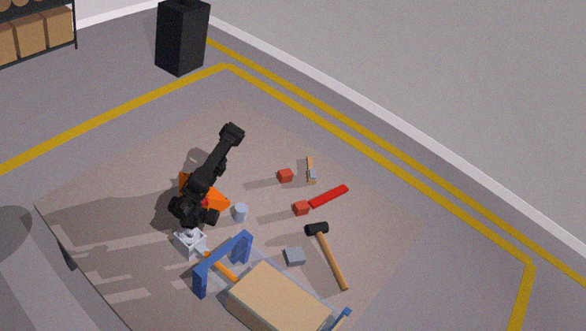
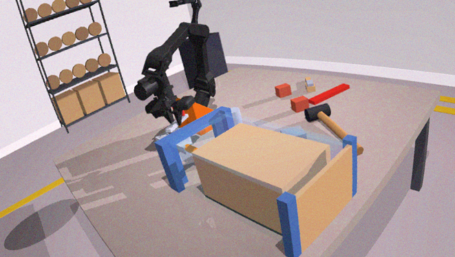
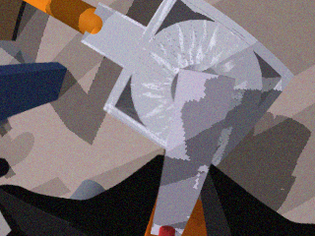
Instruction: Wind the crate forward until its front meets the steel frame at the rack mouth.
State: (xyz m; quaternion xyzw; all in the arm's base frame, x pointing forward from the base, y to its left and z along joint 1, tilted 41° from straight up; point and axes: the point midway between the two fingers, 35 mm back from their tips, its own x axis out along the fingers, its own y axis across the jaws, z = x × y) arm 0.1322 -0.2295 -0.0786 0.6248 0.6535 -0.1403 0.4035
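The red knob lies 5 cm to the left of my gripper tip, 5 cm above it and 2 cm behind it. Also, from my gripper tip: grey hand winch (7 cm below, 5 cm to the right); blue steel frame (17 cm ahead, 6 cm to the right, 1 cm above); winch handle (2 cm to the left, 2 cm above, 1 cm behind).
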